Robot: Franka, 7 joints.
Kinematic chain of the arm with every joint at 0, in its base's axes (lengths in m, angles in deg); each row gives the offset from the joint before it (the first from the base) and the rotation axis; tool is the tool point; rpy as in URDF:
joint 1: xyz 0 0 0.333 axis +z
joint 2: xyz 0 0 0 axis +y
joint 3: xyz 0 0 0.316 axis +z
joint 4: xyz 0.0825 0 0 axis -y
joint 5: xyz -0.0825 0 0.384 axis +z
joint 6: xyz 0 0 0 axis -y
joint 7: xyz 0.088 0 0 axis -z
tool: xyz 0 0 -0.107 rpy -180 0 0
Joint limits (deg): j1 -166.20..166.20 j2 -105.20..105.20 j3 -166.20..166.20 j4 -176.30..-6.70 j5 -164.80..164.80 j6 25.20..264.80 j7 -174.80..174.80
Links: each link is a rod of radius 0.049 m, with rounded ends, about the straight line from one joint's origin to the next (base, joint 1, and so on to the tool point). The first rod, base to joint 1, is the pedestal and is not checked.
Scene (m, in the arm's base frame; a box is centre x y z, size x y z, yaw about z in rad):
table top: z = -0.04
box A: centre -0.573 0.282 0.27 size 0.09 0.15 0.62 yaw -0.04
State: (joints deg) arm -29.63 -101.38 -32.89 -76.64 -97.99 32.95 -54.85
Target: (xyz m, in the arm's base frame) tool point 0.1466 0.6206 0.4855
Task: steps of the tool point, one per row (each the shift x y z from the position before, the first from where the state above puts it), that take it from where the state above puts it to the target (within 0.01 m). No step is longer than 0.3 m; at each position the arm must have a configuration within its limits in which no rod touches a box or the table.
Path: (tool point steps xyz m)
1: 0.0662 0.0273 0.1587
2: 0.0988 -0.0191 0.1237
3: 0.1066 -0.0668 0.0737
4: 0.0904 -0.1030 0.0149
5: 0.0570 -0.1174 -0.0452
6: -0.0562 0.2199 0.0793
7: 0.0145 0.2485 0.0039
8: 0.0893 0.2268 -0.0755
9: 0.1440 0.1586 -0.1448
10: 0.1601 0.0621 -0.1920

